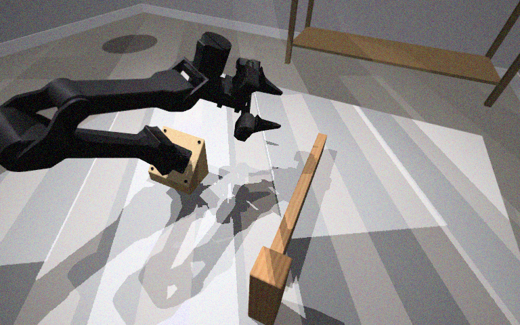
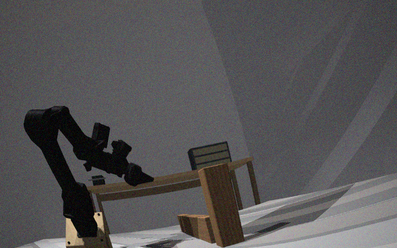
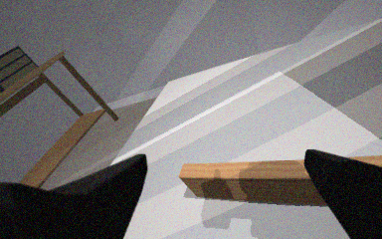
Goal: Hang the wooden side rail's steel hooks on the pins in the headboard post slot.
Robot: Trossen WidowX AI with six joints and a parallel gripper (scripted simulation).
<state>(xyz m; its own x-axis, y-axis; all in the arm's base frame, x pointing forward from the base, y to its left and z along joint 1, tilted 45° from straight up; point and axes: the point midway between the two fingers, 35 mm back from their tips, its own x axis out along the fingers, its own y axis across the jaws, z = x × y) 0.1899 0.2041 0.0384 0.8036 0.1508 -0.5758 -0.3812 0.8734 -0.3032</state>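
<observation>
Now: gripper tip 13 cm short of the wooden headboard post, 33 cm to the left of it and 14 cm above it.
</observation>
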